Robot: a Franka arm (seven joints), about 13 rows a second.
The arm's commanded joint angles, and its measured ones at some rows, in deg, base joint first. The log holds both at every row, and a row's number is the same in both.
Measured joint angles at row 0: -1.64 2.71 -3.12 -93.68 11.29 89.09 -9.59
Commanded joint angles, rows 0 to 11: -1.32 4.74 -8.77 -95.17 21.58 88.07 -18.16; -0.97 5.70 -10.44 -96.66 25.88 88.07 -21.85; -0.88 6.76 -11.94 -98.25 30.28 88.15 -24.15; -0.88 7.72 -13.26 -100.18 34.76 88.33 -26.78; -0.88 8.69 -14.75 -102.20 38.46 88.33 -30.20; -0.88 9.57 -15.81 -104.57 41.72 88.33 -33.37; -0.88 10.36 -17.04 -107.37 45.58 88.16 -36.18; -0.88 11.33 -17.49 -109.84 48.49 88.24 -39.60; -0.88 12.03 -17.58 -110.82 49.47 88.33 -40.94; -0.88 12.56 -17.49 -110.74 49.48 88.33 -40.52; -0.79 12.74 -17.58 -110.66 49.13 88.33 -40.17; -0.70 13.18 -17.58 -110.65 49.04 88.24 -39.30
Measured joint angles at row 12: -1.52 13.51 -16.94 -110.65 47.77 88.56 -40.12
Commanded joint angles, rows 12 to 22: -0.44 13.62 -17.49 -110.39 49.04 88.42 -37.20; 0.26 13.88 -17.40 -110.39 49.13 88.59 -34.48; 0.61 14.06 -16.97 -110.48 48.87 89.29 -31.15; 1.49 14.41 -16.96 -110.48 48.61 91.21 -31.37; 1.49 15.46 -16.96 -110.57 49.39 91.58 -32.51; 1.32 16.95 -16.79 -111.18 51.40 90.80 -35.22; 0.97 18.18 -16.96 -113.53 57.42 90.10 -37.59; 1.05 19.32 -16.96 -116.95 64.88 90.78 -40.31; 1.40 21.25 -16.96 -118.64 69.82 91.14 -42.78; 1.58 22.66 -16.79 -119.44 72.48 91.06 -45.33; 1.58 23.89 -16.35 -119.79 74.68 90.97 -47.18
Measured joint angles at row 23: 1.27 21.83 -16.58 -118.50 69.50 90.84 -43.40
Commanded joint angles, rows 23 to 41: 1.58 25.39 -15.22 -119.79 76.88 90.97 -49.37; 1.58 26.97 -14.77 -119.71 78.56 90.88 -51.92; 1.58 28.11 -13.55 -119.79 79.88 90.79 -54.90; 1.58 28.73 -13.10 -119.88 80.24 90.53 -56.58; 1.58 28.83 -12.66 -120.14 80.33 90.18 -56.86; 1.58 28.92 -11.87 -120.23 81.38 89.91 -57.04; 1.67 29.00 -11.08 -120.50 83.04 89.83 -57.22; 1.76 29.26 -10.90 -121.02 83.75 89.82 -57.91; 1.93 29.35 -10.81 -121.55 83.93 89.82 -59.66; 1.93 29.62 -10.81 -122.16 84.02 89.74 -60.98; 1.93 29.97 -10.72 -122.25 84.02 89.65 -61.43; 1.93 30.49 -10.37 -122.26 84.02 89.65 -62.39; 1.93 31.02 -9.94 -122.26 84.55 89.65 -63.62; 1.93 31.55 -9.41 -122.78 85.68 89.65 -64.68; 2.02 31.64 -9.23 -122.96 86.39 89.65 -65.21; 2.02 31.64 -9.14 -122.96 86.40 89.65 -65.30; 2.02 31.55 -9.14 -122.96 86.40 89.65 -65.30; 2.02 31.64 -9.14 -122.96 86.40 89.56 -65.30; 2.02 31.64 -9.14 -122.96 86.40 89.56 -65.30
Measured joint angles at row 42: 1.75 31.70 -8.92 -122.65 84.88 90.32 -64.32
